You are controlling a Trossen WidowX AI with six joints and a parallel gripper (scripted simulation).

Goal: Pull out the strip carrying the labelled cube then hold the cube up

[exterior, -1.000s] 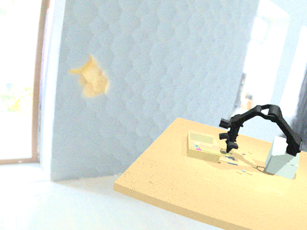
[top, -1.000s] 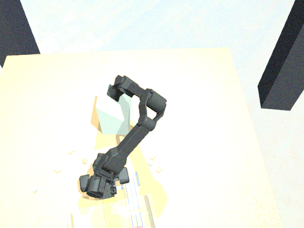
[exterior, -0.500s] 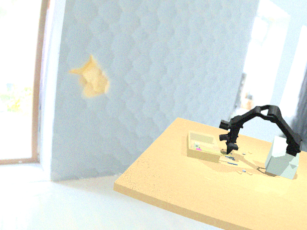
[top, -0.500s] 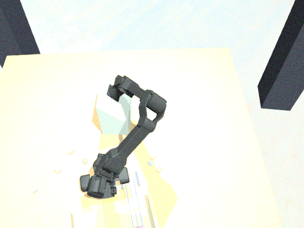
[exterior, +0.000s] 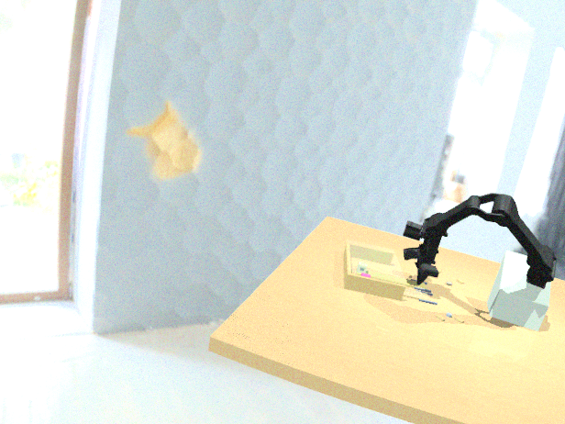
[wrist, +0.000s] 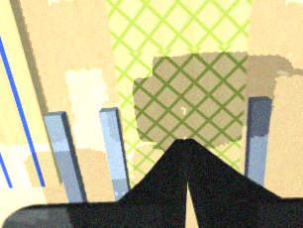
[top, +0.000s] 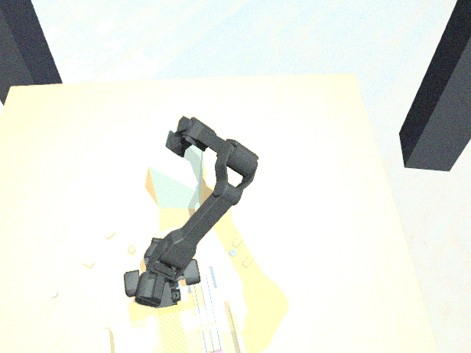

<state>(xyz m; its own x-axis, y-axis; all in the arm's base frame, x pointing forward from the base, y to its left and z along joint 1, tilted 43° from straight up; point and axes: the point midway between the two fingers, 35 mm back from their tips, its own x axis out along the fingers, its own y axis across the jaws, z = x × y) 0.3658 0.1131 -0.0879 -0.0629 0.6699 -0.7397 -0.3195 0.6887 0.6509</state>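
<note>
My gripper tip is 10 cm short of the yellow-green cross-hatched strip and 3 cm to the right of it. Round my gripper tip: white labelled cube (20 cm ahead, 7 cm to the left, 1 cm above).
</note>
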